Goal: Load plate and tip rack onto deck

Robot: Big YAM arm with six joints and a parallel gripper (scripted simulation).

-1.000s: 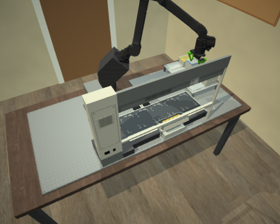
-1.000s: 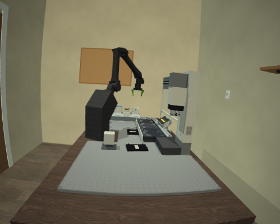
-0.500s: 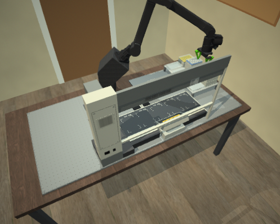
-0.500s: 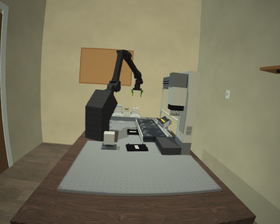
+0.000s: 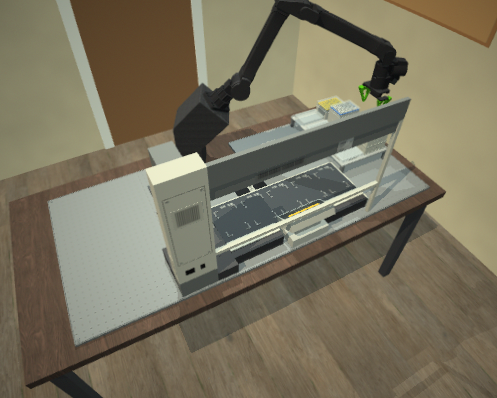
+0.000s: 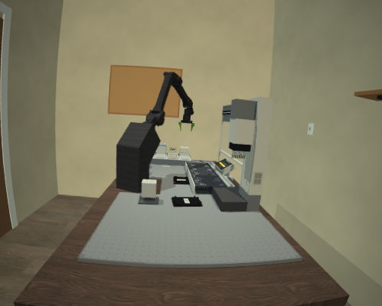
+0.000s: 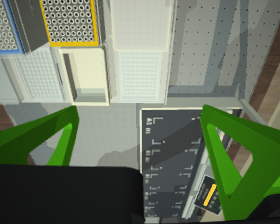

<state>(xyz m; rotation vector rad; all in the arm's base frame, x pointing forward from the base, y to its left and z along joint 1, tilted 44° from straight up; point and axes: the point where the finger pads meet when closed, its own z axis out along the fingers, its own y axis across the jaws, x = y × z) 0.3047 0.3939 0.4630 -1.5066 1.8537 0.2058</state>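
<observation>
My gripper is now 10 cm past the yellow-framed tip rack, 6 cm to the right of it and 21 cm above it. From my hand the other things lie so: shelf unit: 16 cm behind, 25 cm below; cream item: 11 cm behind, 7 cm to the right, 24 cm below; shelf label: 17 cm behind, 16 cm to the right, 31 cm below.
</observation>
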